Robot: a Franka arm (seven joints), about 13 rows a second.
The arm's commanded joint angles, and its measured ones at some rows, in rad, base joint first. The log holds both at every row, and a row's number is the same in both.
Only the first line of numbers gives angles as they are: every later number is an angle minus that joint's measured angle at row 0.
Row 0, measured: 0.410 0.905 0.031 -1.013 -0.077 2.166 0.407
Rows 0 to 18, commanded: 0.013 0.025 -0.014 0.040 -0.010 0.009 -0.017; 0.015 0.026 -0.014 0.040 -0.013 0.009 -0.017; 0.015 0.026 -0.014 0.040 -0.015 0.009 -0.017; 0.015 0.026 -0.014 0.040 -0.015 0.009 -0.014; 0.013 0.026 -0.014 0.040 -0.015 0.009 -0.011; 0.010 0.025 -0.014 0.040 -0.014 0.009 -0.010; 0.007 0.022 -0.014 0.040 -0.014 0.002 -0.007; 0.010 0.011 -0.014 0.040 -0.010 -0.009 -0.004; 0.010 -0.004 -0.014 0.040 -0.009 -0.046 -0.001; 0.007 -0.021 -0.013 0.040 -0.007 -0.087 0.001; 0.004 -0.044 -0.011 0.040 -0.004 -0.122 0.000; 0.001 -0.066 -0.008 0.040 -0.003 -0.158 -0.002; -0.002 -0.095 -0.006 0.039 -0.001 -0.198 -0.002; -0.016 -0.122 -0.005 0.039 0.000 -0.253 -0.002; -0.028 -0.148 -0.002 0.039 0.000 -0.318 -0.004; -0.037 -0.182 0.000 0.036 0.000 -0.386 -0.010; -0.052 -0.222 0.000 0.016 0.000 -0.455 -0.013; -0.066 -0.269 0.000 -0.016 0.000 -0.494 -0.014; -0.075 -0.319 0.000 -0.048 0.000 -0.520 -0.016
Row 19, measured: -0.054 -0.209 -0.006 0.049 -0.005 -0.472 0.000
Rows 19 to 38, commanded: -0.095 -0.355 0.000 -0.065 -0.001 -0.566 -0.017; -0.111 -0.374 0.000 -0.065 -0.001 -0.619 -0.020; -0.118 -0.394 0.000 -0.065 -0.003 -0.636 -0.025; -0.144 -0.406 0.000 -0.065 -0.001 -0.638 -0.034; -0.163 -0.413 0.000 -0.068 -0.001 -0.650 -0.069; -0.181 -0.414 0.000 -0.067 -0.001 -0.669 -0.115; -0.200 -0.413 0.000 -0.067 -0.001 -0.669 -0.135; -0.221 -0.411 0.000 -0.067 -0.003 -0.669 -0.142; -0.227 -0.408 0.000 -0.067 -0.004 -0.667 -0.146; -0.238 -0.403 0.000 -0.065 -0.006 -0.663 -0.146; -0.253 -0.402 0.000 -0.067 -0.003 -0.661 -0.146; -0.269 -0.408 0.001 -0.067 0.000 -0.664 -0.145; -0.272 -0.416 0.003 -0.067 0.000 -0.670 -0.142; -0.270 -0.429 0.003 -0.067 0.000 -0.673 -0.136; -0.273 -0.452 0.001 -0.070 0.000 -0.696 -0.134; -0.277 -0.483 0.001 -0.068 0.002 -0.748 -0.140; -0.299 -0.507 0.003 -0.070 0.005 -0.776 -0.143; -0.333 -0.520 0.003 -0.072 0.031 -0.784 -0.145; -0.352 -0.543 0.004 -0.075 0.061 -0.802 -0.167; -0.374 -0.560 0.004 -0.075 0.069 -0.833 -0.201
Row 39, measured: -0.319 -0.504 -0.006 -0.046 0.028 -0.790 -0.140
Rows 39 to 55, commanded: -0.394 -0.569 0.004 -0.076 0.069 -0.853 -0.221; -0.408 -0.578 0.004 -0.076 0.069 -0.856 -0.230; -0.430 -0.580 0.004 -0.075 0.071 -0.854 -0.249; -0.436 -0.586 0.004 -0.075 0.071 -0.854 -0.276; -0.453 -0.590 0.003 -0.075 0.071 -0.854 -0.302; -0.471 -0.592 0.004 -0.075 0.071 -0.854 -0.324; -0.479 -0.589 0.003 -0.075 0.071 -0.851 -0.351; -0.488 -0.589 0.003 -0.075 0.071 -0.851 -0.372; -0.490 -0.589 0.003 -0.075 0.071 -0.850 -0.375; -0.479 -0.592 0.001 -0.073 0.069 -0.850 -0.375; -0.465 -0.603 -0.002 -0.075 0.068 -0.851 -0.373; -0.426 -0.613 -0.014 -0.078 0.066 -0.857 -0.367; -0.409 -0.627 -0.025 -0.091 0.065 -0.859 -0.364; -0.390 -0.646 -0.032 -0.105 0.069 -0.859 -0.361; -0.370 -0.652 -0.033 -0.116 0.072 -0.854 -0.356; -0.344 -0.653 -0.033 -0.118 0.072 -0.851 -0.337; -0.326 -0.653 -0.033 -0.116 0.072 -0.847 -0.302
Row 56, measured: -0.370 -0.618 -0.012 -0.073 0.056 -0.854 -0.344
